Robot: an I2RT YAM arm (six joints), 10 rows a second.
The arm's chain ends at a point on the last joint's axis. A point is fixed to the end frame.
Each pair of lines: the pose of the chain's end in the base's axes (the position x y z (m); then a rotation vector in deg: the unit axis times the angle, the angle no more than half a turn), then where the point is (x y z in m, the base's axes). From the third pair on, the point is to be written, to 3 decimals.
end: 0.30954 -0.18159 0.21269 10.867 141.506 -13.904
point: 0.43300 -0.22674 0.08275
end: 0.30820 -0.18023 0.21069 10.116 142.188 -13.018
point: 0.43092 -0.22256 0.07911
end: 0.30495 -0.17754 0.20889 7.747 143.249 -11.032
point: 0.427 -0.213 0.075
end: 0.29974 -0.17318 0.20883 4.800 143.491 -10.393
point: 0.423 -0.204 0.074
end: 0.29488 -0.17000 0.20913 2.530 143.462 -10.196
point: 0.419 -0.198 0.075
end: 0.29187 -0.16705 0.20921 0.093 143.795 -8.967
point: 0.416 -0.190 0.074
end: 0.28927 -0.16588 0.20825 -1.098 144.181 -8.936
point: 0.412 -0.188 0.072
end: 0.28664 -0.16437 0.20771 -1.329 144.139 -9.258
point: 0.410 -0.187 0.072
